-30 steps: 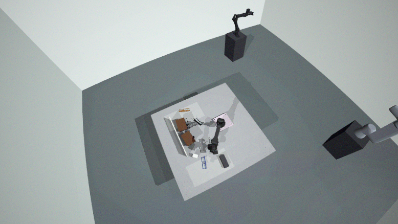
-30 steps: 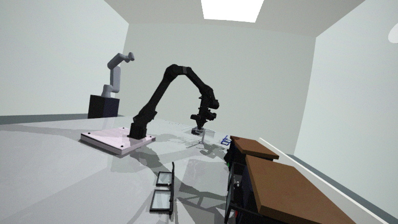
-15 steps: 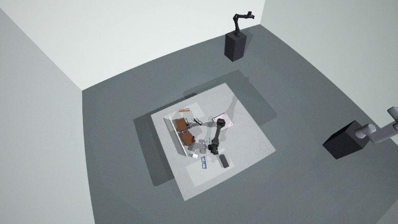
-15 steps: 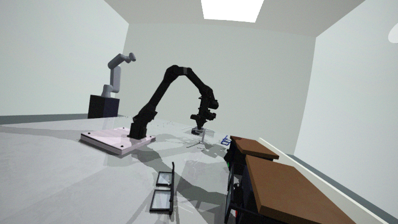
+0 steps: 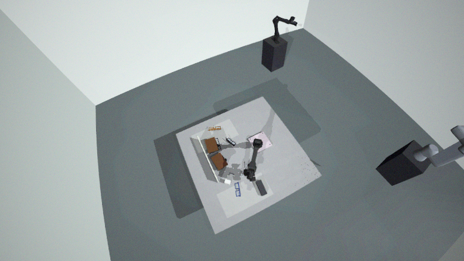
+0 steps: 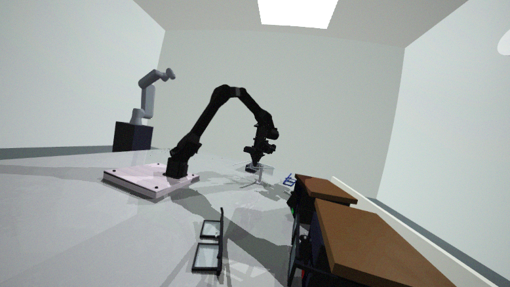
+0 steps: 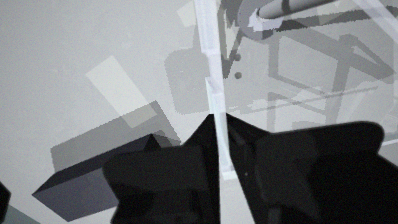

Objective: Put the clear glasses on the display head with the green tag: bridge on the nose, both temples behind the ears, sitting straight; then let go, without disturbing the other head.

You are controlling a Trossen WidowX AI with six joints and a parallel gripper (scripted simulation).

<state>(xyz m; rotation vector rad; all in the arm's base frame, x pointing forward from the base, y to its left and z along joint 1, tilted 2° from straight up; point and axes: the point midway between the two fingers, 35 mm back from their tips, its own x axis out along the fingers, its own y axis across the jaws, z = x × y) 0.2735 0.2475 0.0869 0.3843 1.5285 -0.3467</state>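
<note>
The thin stand is 4 cm ahead of my gripper tip, 8 cm to the right of it and 3 cm below it. Round my gripper tip: white rail 31 cm ahead, 43 cm to the right; dark case 1 cm behind, 17 cm to the left, 4 cm below; white block 25 cm ahead, 8 cm to the right, 3 cm below.
</note>
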